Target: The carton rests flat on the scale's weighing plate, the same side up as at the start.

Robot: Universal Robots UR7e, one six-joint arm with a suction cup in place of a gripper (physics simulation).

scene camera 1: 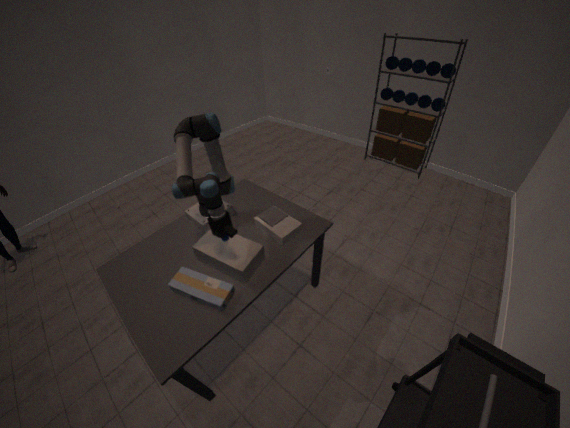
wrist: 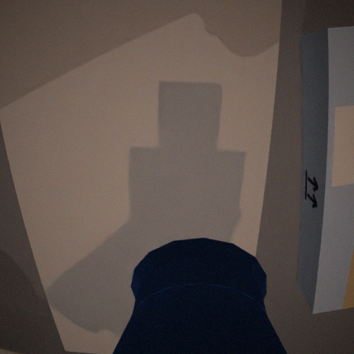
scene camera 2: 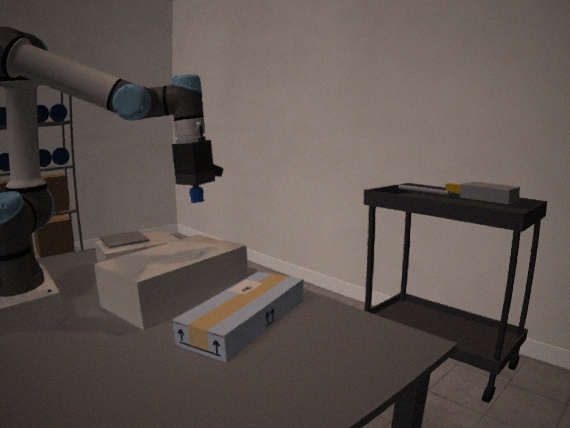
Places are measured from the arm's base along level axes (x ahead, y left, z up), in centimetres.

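Where they show: hand, its tool point: (scene camera 1: 225, 238) (scene camera 2: 197, 201); arm's base, origin of its link: (scene camera 2: 17, 284).
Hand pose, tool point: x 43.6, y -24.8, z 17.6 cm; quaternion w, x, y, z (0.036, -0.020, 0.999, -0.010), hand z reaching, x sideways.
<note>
Things, the pixels of their top centre, and the offset from my tool point. Level surfaces: height alone.
- carton, centre of its top: (scene camera 2: 244, 297) (scene camera 1: 199, 284) dy -20.8, dx -4.6, dz -18.9 cm
- large beige block, centre of its top: (scene camera 2: 171, 254) (scene camera 1: 226, 246) dy +3.9, dx -6.6, dz -13.4 cm
- scale, centre of its top: (scene camera 2: 136, 235) (scene camera 1: 277, 218) dy +40.1, dx +2.6, dz -16.3 cm
- table, height of its surface: dz -24.9 cm
The carton (scene camera 1: 192, 283) (scene camera 2: 235, 305) (wrist: 337, 225), blue-grey with an orange tape band and a pale label on top, appears to lie flat on the table beside a large beige block (scene camera 1: 230, 248) (scene camera 2: 200, 280) (wrist: 100, 165), with a narrow gap between them. Its printed arrows point up in the second scene view. The scale (scene camera 1: 286, 230) (scene camera 2: 102, 254) is a low pale box with a grey weighing plate (scene camera 1: 275, 215) (scene camera 2: 124, 239), bare, on the block's other side. My gripper (scene camera 1: 226, 238) (scene camera 2: 197, 202) (wrist: 200, 260), a blue suction cup, hangs above the block, holding nothing, apart from the carton.
The table (scene camera 1: 145, 270) (scene camera 2: 340, 350) carries these things and the arm's base. A black cart (scene camera 1: 452, 360) (scene camera 2: 440, 212) with a grey box (scene camera 2: 487, 192) stands off the table. A shelf rack (scene camera 1: 377, 72) stands at the far wall. Someone's legs (scene camera 1: 7, 231) show at the left.
</note>
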